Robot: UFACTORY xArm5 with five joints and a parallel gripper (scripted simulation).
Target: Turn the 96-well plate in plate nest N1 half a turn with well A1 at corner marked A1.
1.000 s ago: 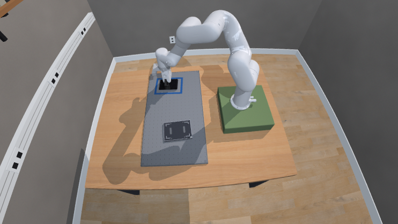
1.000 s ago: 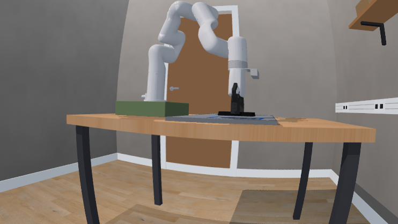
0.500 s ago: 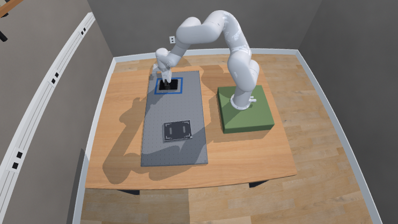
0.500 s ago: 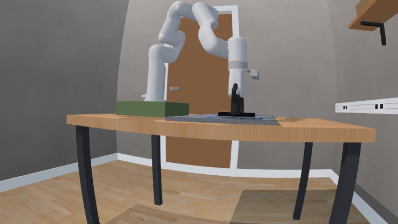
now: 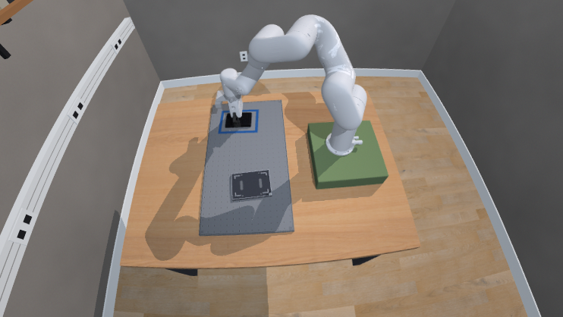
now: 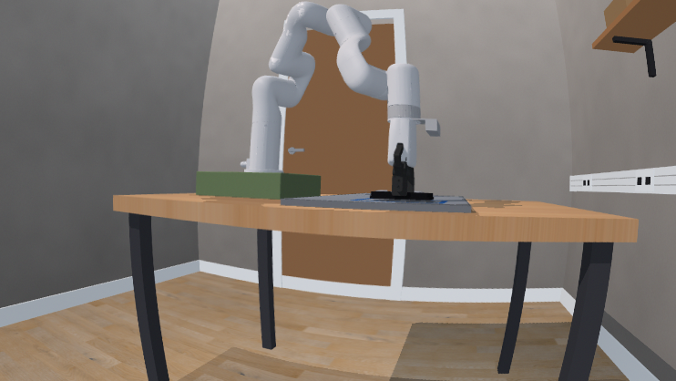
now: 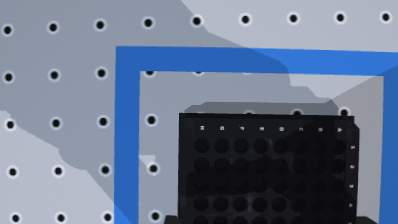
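Right now my hand is 10 mm above the black 96-well plate. The rest, counted from my hand: plate nest N1: 80 mm behind, 360 mm to the left, 20 mm below.
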